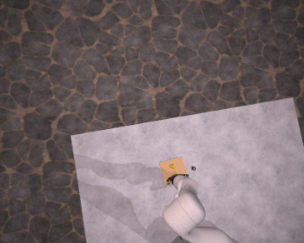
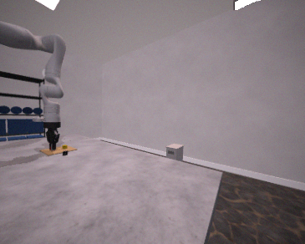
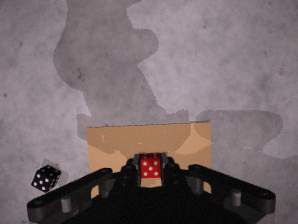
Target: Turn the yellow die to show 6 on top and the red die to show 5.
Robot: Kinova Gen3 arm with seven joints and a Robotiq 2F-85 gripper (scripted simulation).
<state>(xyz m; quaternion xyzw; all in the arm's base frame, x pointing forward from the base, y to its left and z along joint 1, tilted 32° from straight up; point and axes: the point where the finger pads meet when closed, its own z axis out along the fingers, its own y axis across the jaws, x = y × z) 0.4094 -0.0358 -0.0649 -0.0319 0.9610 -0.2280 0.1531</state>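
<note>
Right now my hand is 1 cm above the red die. From my hand the other things lie so: tan mat (3 cm below, 3 cm ahead); yellow die (6 cm ahead, 2 cm below); black die (12 cm to the right, 2 cm below, 2 cm ahead).
</note>
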